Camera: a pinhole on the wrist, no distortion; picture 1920 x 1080 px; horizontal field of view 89.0 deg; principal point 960.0 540.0 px. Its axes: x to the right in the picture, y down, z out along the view. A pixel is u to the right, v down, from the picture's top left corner.
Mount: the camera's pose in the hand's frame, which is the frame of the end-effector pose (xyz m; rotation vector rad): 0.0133 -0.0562 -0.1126 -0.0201 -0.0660 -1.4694
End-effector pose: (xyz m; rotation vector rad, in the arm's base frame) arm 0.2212 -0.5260 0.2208 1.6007 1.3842 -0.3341
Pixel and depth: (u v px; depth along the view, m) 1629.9 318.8 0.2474
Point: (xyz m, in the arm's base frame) 0.0724 -0.6804 0.0706
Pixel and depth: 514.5 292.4 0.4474
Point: 0.4337 -0.8422 0.2324
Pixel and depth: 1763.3 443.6 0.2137
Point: 0.0685 -0.6331 0.0585
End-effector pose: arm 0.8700 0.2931 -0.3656 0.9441 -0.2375 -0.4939
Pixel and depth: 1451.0 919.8 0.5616
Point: 0.8027 -0.3017 -0.3346
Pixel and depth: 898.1 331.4 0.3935
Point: 0.6788 0.1295 -0.2215
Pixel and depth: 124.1 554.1 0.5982
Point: 0.7897 0.2283 0.2938
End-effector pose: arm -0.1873 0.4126 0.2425 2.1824 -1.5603 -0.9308
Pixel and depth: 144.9 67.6 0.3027
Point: -0.4758 0.5166 0.2839
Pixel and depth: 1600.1 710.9 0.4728
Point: -0.1734 0.4772 -0.2680
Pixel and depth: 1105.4 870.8 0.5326
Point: -0.3675 0.3284 -0.1878
